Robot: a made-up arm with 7 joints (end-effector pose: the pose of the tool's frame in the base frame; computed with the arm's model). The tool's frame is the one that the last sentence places.
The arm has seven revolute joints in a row. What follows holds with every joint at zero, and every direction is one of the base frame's. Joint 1 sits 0.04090 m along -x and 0.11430 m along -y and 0.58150 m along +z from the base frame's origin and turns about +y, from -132.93 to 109.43 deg. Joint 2 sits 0.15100 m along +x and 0.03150 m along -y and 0.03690 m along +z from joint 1 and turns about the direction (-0.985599, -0.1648, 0.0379), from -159.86 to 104.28 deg. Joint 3 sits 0.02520 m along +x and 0.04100 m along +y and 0.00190 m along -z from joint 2 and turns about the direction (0.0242, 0.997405, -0.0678), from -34.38 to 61.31 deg. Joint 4 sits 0.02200 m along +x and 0.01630 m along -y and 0.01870 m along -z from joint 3 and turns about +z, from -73.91 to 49.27 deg. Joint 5 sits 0.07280 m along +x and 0.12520 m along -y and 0.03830 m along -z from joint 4 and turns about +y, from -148.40 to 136.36 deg. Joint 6 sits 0.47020 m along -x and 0.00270 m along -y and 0.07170 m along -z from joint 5 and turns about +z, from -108.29 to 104.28 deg. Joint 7 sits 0.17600 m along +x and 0.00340 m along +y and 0.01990 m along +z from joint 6 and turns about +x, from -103.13 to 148.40 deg. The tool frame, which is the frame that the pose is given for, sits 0.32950 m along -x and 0.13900 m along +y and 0.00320 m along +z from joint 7; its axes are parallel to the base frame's.
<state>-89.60 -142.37 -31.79 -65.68 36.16 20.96 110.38</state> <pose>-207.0 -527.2 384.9 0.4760 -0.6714 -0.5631 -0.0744</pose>
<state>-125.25 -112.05 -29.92 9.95 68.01 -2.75 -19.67</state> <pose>83.2 -498.7 411.0 0.5086 0.0103 -0.4942 0.7049</pose>
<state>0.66 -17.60 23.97 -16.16 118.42 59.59 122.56</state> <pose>522.5 -560.9 661.3 0.4385 -0.4827 -0.5008 0.5691</pose>
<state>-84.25 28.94 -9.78 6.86 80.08 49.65 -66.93</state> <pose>-590.5 -103.7 528.2 0.7082 -0.6776 -0.1639 0.1114</pose>
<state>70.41 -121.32 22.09 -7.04 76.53 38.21 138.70</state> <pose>-381.3 -349.0 177.6 0.9590 -0.1551 -0.1557 0.1788</pose>
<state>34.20 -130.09 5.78 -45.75 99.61 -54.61 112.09</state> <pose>1.2 -363.1 -7.5 0.4047 -0.0890 -0.7853 0.4600</pose>
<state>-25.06 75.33 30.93 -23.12 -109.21 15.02 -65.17</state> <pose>197.4 -888.0 799.9 0.1798 0.7494 0.6177 0.1566</pose>
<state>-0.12 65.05 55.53 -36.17 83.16 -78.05 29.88</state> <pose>428.1 2.6 696.0 0.0220 0.4260 -0.1558 0.8909</pose>
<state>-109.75 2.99 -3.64 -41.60 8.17 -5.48 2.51</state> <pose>44.3 251.4 415.9 0.5408 0.3421 -0.7415 -0.2015</pose>
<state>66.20 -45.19 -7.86 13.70 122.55 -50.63 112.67</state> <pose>573.0 -399.5 140.6 0.1536 -0.0043 0.7234 -0.6731</pose>
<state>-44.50 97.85 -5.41 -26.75 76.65 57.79 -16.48</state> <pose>-183.0 340.5 439.0 0.8801 -0.4219 0.0451 -0.2132</pose>
